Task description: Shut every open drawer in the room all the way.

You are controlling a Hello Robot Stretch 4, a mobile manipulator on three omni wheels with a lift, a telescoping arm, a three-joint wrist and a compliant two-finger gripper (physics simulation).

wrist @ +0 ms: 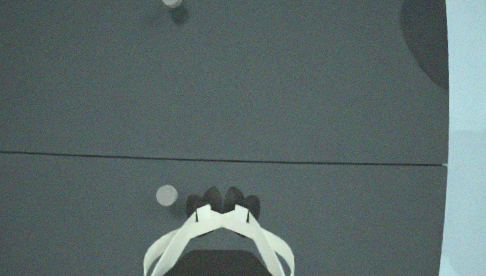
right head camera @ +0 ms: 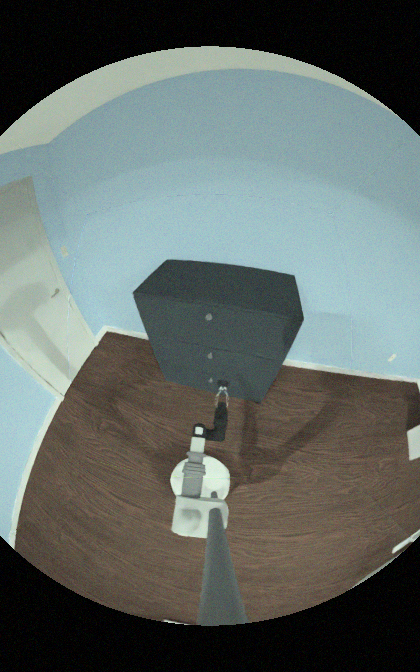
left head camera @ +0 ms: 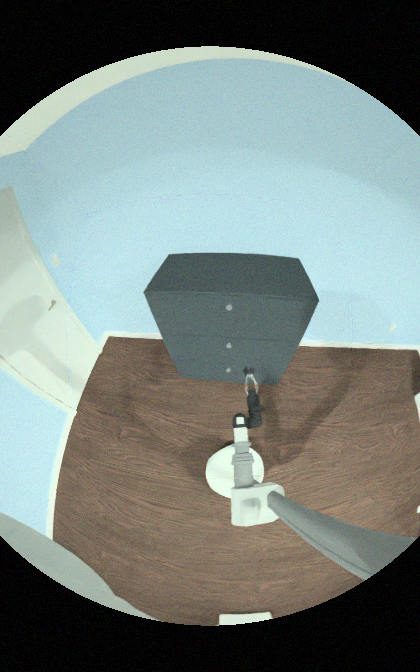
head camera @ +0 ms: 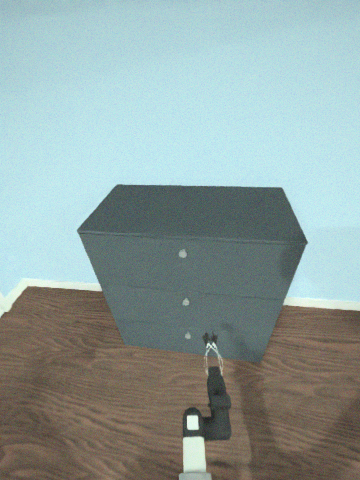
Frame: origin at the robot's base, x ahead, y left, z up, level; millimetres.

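Seen in the pictures: gripper, fingertip midpoint: [wrist: 223, 202] [head camera: 209, 332].
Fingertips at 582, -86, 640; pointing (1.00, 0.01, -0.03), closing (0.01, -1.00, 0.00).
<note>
A point is followed by its place in that frame, as x, y, z.
A dark grey dresser [head camera: 200, 212] @[953, -77, 1001] [left head camera: 232, 275] [right head camera: 227, 282] stands against the wall. Its top drawer [head camera: 240, 265] @[749, -227, 861] [wrist: 300, 90] @[753, -202, 775], middle drawer [head camera: 150, 303] @[819, 200, 530] [wrist: 350, 215] @[739, -287, 576] and bottom drawer [head camera: 155, 335] @[821, 214, 194] each have a round pale knob. All three fronts look flush, with thin seams between them. My gripper [head camera: 210, 338] @[582, -86, 640] [left head camera: 248, 371] [right head camera: 223, 384] [wrist: 223, 202] @[582, -86, 640] is shut and empty, its fingertips close together. In the wrist view it is before the dresser front, right of a knob [wrist: 166, 195] @[757, 8, 605] that seems to be the middle drawer's. Whether it touches the front is unclear.
Blue walls [head camera: 180, 100] @[1279, -10, 1400] surround the brown wood floor [head camera: 65, 390] @[601, 788, -28]. A pale door [left head camera: 30, 320] [right head camera: 30, 300] with a handle is on the left. My round white base [left head camera: 217, 472] stands on the floor before the dresser. A white object [right head camera: 414, 442] shows at the right edge.
</note>
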